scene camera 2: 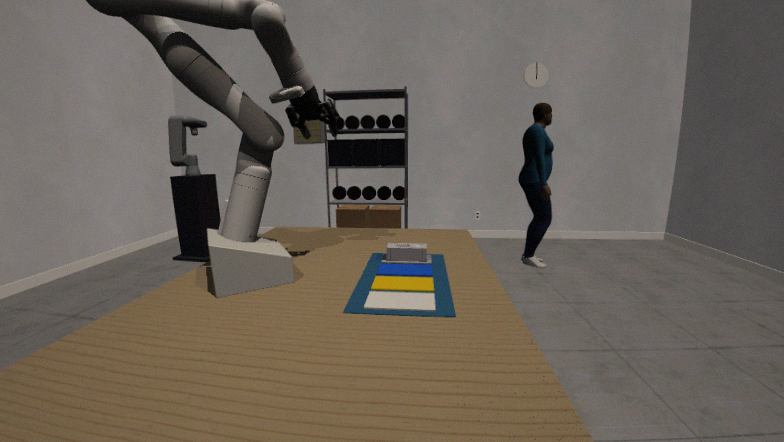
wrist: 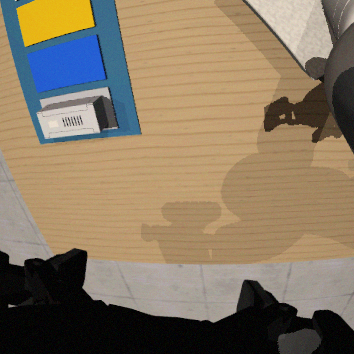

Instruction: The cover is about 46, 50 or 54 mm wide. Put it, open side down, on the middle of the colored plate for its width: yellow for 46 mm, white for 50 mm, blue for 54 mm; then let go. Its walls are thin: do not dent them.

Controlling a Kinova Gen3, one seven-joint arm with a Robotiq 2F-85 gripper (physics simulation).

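Frame: origin at the arm's base, x up, y ahead, z left, level; millimetres.
Where they show: gripper, fingertip midpoint: (scene camera 2: 322, 136) (wrist: 161, 283); arm's base, origin of the base link: (scene camera 2: 238, 237).
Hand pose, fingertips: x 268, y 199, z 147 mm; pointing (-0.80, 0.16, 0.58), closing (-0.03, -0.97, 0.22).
Note:
Things, the pixels of their top centre, and the offset from my fingertips. "*": a spot on its surface instead. Level surfaces: height alone.
- cover, middle of its top: (wrist: 66, 121) (scene camera 2: 406, 245) dx -326, dy +241, dz +37 mm
- grey plate, surface spot: (wrist: 113, 120) * dx -367, dy +169, dz +58 mm
- blue plate, middle of its top: (wrist: 63, 64) (scene camera 2: 405, 269) dx -367, dy +246, dz -58 mm
- yellow plate, middle of its top: (wrist: 51, 15) (scene camera 2: 403, 282) dx -367, dy +250, dz -153 mm
- white plate, middle of its top: (scene camera 2: 400, 300) dx -367, dy +254, dz -248 mm
- teal mat, its level: dx -371 mm
- wooden table, its level: dx -373 mm
The cover (scene camera 2: 406, 252) (wrist: 70, 121), a light grey box with dark slots on its top, stands on a grey plate (scene camera 2: 384, 260) (wrist: 113, 120) at the far end of a teal mat. The blue plate (scene camera 2: 405, 269) (wrist: 67, 63) is beside it, then the yellow plate (scene camera 2: 402, 283) (wrist: 56, 21), then the white plate (scene camera 2: 400, 300) nearest scene camera 2. These three plates bear nothing. My gripper (scene camera 2: 321, 134) (wrist: 161, 283) is open and empty, high above the table and well away from the cover. The cover's open underside is hidden.
The teal mat (scene camera 2: 445, 296) (wrist: 129, 112) lies on the wooden table (scene camera 2: 274, 356) (wrist: 190, 100). The arm's pale base (scene camera 2: 249, 269) stands on the table left of the mat. Behind the table are a shelf rack (scene camera 2: 406, 164) and, to the right, a standing person (scene camera 2: 536, 164).

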